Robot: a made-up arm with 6 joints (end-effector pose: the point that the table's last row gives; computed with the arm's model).
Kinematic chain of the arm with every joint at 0, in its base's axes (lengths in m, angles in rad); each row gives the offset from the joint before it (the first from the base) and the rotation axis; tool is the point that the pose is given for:
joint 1: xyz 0 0 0.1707 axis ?
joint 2: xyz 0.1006 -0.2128 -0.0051 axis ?
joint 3: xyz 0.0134 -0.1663 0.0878 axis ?
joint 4: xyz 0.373 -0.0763 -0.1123 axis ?
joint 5: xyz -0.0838 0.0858 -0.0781 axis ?
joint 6: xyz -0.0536 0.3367 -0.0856 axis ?
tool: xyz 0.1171 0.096 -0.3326
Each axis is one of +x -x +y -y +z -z.
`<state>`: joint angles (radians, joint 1 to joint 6).
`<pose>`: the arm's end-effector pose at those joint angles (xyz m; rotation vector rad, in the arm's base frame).
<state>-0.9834 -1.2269 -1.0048 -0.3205 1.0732 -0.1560</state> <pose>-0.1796 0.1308 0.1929 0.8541 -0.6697 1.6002</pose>
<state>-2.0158 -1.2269 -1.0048 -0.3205 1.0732 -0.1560</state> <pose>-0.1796 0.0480 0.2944 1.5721 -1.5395 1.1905</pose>
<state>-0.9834 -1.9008 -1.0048 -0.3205 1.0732 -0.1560</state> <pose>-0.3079 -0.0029 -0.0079 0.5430 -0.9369 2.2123</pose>
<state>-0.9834 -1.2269 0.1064 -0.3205 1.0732 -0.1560</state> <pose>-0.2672 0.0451 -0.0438 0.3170 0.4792 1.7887</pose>
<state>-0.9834 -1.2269 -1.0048 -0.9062 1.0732 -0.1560</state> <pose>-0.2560 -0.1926 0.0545 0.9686 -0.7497 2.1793</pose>
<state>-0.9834 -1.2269 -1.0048 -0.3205 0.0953 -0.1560</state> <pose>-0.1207 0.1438 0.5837 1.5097 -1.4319 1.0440</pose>
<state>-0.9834 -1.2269 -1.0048 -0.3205 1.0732 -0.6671</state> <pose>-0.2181 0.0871 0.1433 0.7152 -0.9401 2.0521</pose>
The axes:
joint 1: -x
joint 2: -z
joint 3: +y
joint 4: -x
joint 5: +y
joint 6: -z

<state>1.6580 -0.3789 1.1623 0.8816 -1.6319 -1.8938</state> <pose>-0.1375 -0.7943 0.6605 0.3606 -1.8626 -2.1044</pose>
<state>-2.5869 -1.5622 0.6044 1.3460 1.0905 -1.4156</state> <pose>0.3675 0.8135 0.1387 0.0170 -0.7569 1.4795</pose>
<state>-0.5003 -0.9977 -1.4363 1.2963 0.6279 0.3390</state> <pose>0.9650 0.0241 0.3021 0.3499 -0.7628 -0.7463</pose>
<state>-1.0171 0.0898 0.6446 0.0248 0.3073 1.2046</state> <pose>-0.0608 0.4176 -0.2115 0.2741 1.3015 -0.6144</pose>
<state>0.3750 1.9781 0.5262 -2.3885 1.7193 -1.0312</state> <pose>-0.5559 0.1569 0.4785 0.7536 -1.6348 1.3000</pose>
